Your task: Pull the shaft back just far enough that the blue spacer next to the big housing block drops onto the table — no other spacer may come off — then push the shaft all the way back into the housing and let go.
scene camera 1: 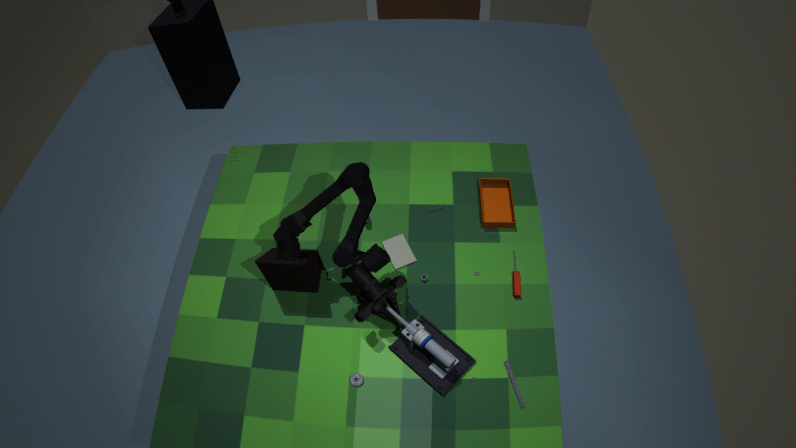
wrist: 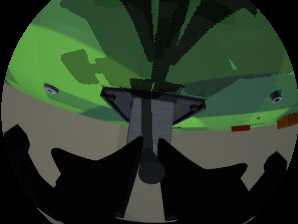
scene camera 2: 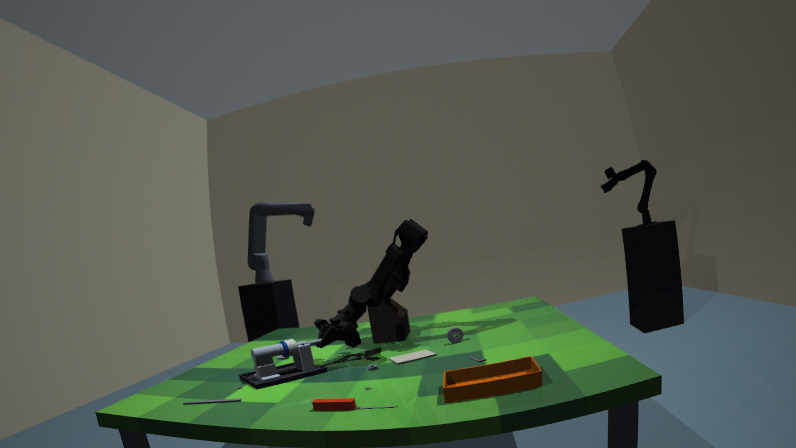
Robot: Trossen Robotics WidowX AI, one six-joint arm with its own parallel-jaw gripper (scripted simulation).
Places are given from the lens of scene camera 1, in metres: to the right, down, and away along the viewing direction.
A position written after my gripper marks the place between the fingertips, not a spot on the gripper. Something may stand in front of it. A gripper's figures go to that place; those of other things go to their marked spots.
my gripper (scene camera 1: 398,319): 0.00, 0.29, 1.34
white plate (scene camera 1: 401,255): 0.01, 0.11, 1.53
grey housing block (scene camera 1: 441,363): 0.13, 0.41, 1.27
The marked spots on the white plate and the grey housing block are 0.42 m apart.
